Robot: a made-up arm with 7 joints. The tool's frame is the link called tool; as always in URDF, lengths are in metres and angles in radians. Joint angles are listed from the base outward. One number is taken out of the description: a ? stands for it. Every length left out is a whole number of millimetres.
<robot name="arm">
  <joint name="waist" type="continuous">
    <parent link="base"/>
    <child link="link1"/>
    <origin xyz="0 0 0.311" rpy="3.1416 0 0"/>
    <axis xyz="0 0 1"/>
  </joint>
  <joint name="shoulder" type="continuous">
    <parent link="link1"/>
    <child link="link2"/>
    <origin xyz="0 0.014 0" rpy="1.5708 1.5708 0"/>
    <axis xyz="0 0 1"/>
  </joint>
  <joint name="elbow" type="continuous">
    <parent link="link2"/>
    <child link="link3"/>
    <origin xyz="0.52 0 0" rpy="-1.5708 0 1.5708"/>
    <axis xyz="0 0 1"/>
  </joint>
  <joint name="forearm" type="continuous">
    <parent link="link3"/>
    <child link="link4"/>
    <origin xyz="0 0.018 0" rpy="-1.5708 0 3.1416"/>
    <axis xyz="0 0 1"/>
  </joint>
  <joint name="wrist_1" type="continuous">
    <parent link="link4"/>
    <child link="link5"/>
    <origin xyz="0 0.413 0" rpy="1.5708 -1.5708 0"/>
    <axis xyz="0 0 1"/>
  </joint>
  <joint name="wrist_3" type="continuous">
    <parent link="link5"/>
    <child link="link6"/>
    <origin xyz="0 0 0" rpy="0 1.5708 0"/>
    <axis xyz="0 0 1"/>
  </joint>
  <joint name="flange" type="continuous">
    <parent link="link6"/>
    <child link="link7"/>
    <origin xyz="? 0 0" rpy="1.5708 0 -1.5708"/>
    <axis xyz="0 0 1"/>
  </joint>
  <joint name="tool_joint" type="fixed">
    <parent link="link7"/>
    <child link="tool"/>
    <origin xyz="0 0 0" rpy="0 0 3.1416"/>
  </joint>
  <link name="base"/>
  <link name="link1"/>
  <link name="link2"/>
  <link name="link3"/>
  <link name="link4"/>
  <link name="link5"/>
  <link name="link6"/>
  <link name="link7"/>
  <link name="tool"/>
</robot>
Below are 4 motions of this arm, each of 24 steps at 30 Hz.
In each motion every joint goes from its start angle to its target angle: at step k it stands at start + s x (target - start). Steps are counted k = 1, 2, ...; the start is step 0. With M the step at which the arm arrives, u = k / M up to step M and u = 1 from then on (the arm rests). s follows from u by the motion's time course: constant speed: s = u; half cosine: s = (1 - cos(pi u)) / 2; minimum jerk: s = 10 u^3 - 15 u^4 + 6 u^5.
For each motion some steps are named. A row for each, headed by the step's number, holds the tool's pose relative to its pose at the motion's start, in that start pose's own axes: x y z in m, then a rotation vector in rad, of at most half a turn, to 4 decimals.
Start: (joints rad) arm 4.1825 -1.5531 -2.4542 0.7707 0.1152 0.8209 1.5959
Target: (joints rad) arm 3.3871 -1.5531 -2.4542 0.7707 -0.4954 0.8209 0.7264
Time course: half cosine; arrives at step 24
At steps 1, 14, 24:
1: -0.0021 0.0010 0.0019 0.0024 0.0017 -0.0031
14: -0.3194 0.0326 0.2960 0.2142 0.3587 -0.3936
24: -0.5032 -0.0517 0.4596 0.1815 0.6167 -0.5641

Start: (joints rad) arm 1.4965 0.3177 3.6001 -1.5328 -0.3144 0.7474 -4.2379
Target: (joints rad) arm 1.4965 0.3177 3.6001 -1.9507 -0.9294 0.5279 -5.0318
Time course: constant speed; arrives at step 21
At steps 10, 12, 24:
10: -0.0036 0.0832 0.0638 0.3470 0.1676 -0.5410
12: -0.0046 0.0981 0.0790 0.4079 0.2214 -0.6457
24: -0.0106 0.1561 0.1554 0.6283 0.5451 -1.0922

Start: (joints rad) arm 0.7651 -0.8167 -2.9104 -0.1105 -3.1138 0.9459 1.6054
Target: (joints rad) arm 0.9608 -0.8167 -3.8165 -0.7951 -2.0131 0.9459 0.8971
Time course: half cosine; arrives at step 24
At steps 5, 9, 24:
5: -0.0196 -0.0192 -0.0182 -0.0655 -0.0115 -0.0260
9: -0.0713 -0.0601 -0.0468 -0.1816 -0.0289 -0.0434
24: -0.3224 -0.2053 -0.0294 -0.3210 0.0216 0.1460

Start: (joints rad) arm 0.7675 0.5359 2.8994 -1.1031 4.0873 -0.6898 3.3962
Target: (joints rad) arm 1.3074 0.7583 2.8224 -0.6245 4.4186 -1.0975 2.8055
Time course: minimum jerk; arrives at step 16
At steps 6, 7, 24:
6: -0.0763 -0.0713 0.0371 -0.0753 -0.0355 -0.0120
7: -0.1044 -0.1001 0.0574 -0.0964 -0.0493 -0.0132
24: -0.2288 -0.2597 0.2285 -0.1258 -0.0921 0.0000

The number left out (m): 0.071
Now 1 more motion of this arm.
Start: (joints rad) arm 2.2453 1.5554 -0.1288 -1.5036 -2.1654 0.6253 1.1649
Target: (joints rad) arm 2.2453 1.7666 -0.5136 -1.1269 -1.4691 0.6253 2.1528
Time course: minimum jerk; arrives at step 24
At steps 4, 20, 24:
4: 0.0021 0.0089 0.0093 0.0297 -0.0121 0.0493
20: 0.0704 0.1589 0.3319 0.4903 -0.7998 1.1243
24: 0.0734 0.1607 0.3463 0.4899 -0.8439 1.1539

